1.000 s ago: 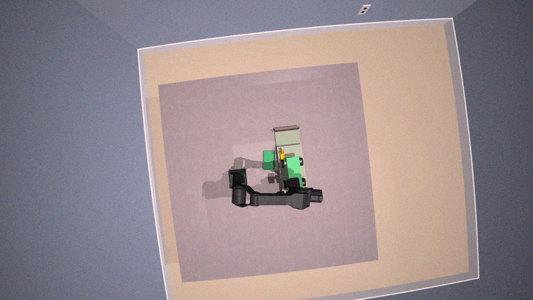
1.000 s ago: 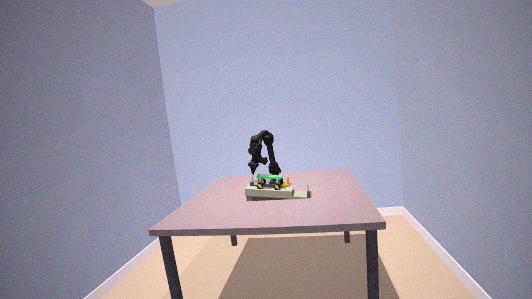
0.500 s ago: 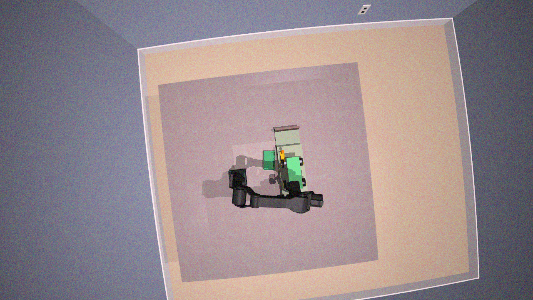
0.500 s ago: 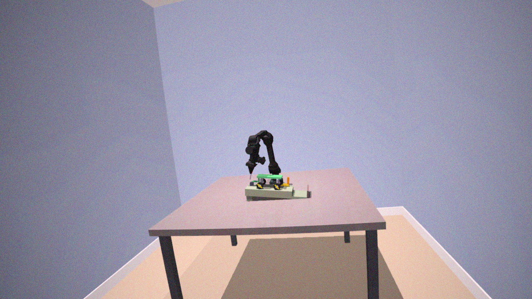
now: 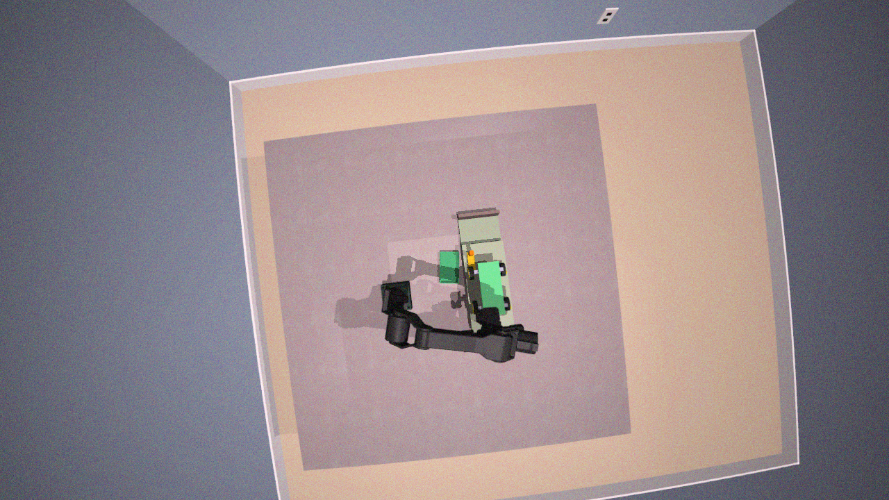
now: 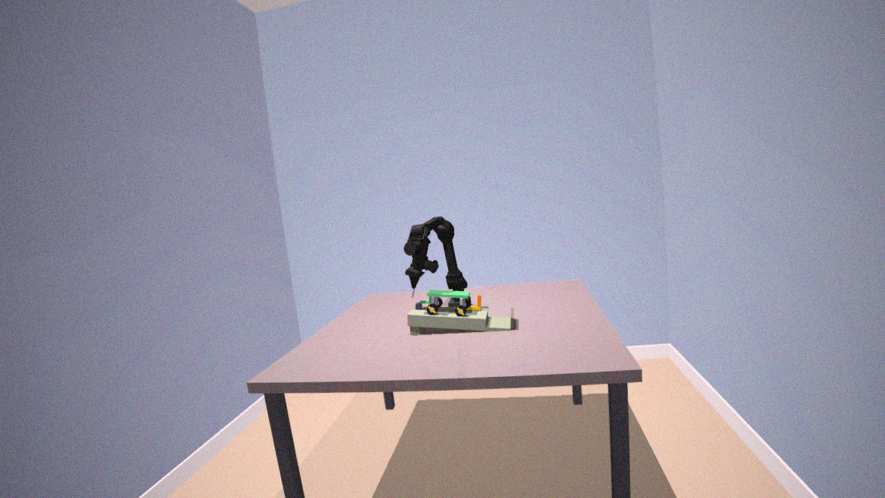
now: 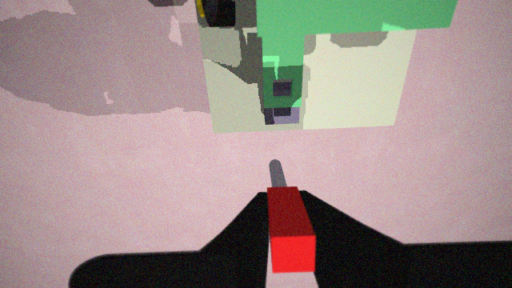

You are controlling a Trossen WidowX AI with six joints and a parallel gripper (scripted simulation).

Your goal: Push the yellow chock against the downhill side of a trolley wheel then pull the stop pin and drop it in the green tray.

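The green tray lies 50 mm behind my gripper tip, 250 mm to the left of it and 190 mm below it. From my gripper tip the other things lie so: ramp: 60 mm ahead, 140 mm to the left, 130 mm below; then red-headed stop pin: right at my gripper tip; then trolley: 60 mm ahead, 140 mm to the left, 70 mm below.
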